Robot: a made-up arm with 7 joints.
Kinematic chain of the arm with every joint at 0, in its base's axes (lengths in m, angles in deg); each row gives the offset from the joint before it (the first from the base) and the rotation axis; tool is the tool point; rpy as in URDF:
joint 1: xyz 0.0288 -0.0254 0.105 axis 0 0.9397 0.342
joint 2: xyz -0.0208 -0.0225 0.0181 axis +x
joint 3: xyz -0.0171 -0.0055 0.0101 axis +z
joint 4: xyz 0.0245 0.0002 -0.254 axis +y
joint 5: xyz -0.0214 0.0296 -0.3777 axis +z
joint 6: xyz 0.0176 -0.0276 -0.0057 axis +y
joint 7: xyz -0.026 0 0.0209 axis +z
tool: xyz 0.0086 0.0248 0.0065 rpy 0 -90 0
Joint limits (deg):
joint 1: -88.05..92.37
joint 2: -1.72..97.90
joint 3: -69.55..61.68
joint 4: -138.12..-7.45
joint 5: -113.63..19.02
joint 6: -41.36..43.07
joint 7: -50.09..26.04
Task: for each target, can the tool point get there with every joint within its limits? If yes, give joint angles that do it. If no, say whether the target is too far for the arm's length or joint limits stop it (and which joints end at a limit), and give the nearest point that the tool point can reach.
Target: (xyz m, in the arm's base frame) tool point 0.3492 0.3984 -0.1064
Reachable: yes | joints -35.58 42.69 43.26 -26.54 -18.13 -28.00 -9.57
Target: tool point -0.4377 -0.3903 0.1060
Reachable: no: joint limits stop it (at a limit: joint 1, joint 2, joint 3, joint 6, joint 7) | nearest point -0.4704 -0.3407 0.0299 | short by 0.097 m
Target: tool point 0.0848 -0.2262 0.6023
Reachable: no: joint limits stop it (at a limit: joint 1, joint 6, joint 7) | nearest point 0.1390 -0.1660 0.4264 | short by 0.194 m
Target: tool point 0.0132 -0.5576 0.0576
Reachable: no: joint limits stop it (at a limit: joint 1, joint 2, joint 3, joint 5, joint 6, joint 7) | nearest point 0.0534 -0.4816 0.0699 | short by 0.087 m
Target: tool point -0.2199 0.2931 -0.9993
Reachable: no: too far | nearest point -0.0999 0.1320 -0.4689 | short by 0.567 m
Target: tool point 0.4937 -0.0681 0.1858
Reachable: yes | joints -59.50 29.35 -11.65 -68.23 -1.82 23.36 -30.63
